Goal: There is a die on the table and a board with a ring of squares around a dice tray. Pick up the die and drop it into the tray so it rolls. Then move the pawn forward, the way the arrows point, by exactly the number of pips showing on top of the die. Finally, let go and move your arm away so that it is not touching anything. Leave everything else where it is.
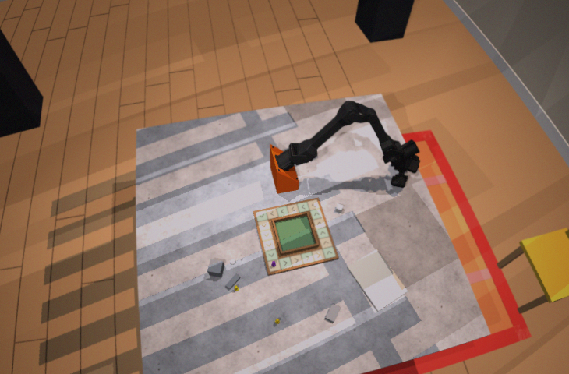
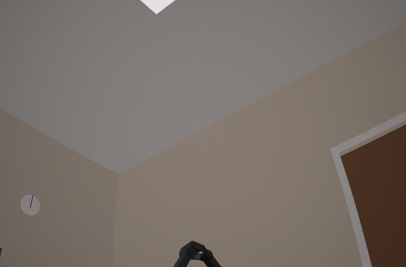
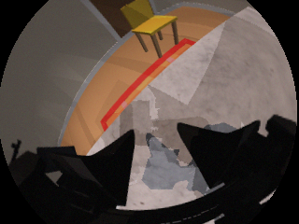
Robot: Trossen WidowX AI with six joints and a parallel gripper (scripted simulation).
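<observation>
Right now the white die is 38 cm to the right of my gripper tip and 7 cm ahead of it. Also, from my gripper tip: purple pawn (72 cm to the right, 24 cm ahead, 1 cm above); green dice tray (60 cm to the right, 13 cm ahead, 1 cm below); pale sheet (41 cm ahead, 35 cm to the right, 1 cm below).
</observation>
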